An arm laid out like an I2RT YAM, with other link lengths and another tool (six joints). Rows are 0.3 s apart.
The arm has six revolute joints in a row. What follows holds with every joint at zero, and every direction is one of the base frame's.
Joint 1 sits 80.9 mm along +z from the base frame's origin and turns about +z.
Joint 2 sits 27.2 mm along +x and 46.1 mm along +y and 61.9 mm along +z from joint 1 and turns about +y.
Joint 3 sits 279.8 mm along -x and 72.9 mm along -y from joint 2 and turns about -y.
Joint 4 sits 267 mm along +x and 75 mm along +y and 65.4 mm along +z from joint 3 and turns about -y.
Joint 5 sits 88.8 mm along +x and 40.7 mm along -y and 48.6 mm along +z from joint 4 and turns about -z.
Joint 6 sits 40.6 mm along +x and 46.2 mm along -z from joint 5 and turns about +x.
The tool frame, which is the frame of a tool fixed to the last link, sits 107 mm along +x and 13 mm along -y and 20 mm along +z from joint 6; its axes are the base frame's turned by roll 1.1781, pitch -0.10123 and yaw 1.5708 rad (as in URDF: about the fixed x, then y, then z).
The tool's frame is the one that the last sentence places.
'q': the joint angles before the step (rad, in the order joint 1, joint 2, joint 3, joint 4, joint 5, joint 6). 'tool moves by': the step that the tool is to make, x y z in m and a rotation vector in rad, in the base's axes. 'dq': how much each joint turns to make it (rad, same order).
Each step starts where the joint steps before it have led.
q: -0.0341, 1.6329, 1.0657, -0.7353, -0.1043, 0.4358
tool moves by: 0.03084, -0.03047, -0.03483, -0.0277, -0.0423, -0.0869
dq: -0.0588, 0.1335, 0.0000, 0.1793, 0.0320, 0.0198
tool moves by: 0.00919, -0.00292, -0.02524, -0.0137, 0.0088, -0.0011
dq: 0.0000, 0.0801, -0.0008, 0.0732, 0.0141, -0.0034
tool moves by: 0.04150, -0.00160, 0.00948, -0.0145, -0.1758, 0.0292
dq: 0.0000, 0.0290, 0.0008, 0.2029, -0.0129, -0.0263
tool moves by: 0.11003, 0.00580, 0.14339, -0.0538, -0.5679, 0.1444
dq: 0.0000, -0.0148, 0.1659, 0.3781, -0.0976, -0.1045
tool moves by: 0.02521, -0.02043, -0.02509, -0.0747, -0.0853, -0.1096
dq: 0.0019, 0.1316, 0.0000, 0.2228, 0.1297, -0.0069
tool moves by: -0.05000, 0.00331, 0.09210, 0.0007, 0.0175, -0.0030
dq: -0.0019, -0.2896, 0.0004, -0.3075, 0.0014, -0.0003
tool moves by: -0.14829, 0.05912, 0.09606, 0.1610, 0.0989, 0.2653
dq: 0.0000, -0.4970, -0.0007, -0.6104, -0.3052, 0.0011
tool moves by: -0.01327, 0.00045, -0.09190, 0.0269, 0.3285, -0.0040
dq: 0.0000, 0.0988, -0.0481, -0.1827, 0.0054, 0.0000
